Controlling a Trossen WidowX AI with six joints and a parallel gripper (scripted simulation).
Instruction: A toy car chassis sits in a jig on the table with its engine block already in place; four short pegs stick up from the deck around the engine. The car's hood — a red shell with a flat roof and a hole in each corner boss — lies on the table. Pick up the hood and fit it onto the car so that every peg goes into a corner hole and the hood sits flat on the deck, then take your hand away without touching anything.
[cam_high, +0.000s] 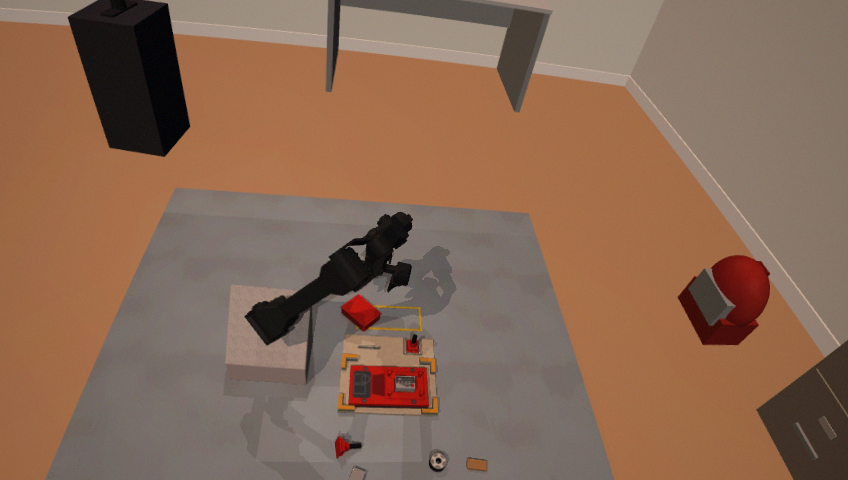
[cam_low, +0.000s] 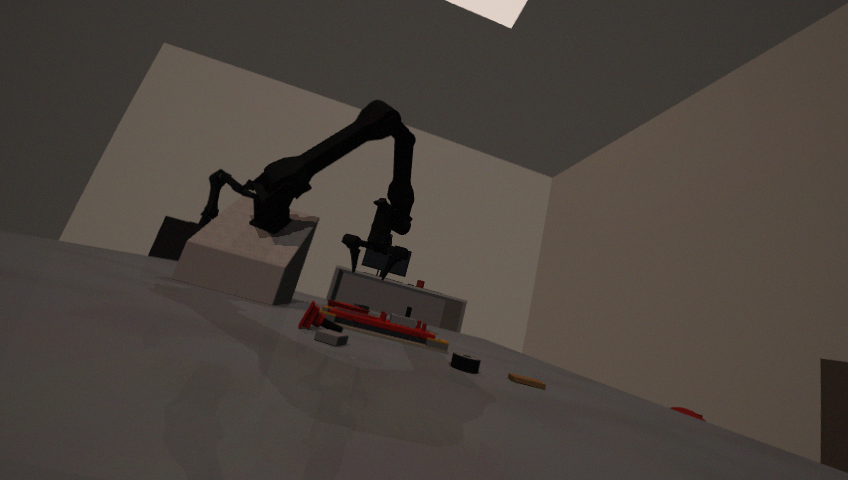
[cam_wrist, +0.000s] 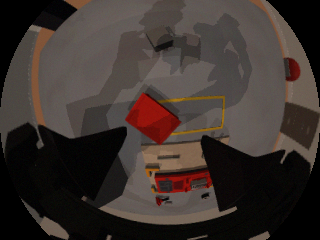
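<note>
Now: the red hood 2 cm behind my gripper tip, 2 cm to the right of it and 10 cm below it. From my gripper tip the other things lie so: black post 14 cm ahead, 10 cm to the right, 8 cm below; then grey engine block 12 cm ahead, 22 cm to the right, 9 cm below; then grey cube 2 cm behind, 16 cm to the left, 10 cm below.
</note>
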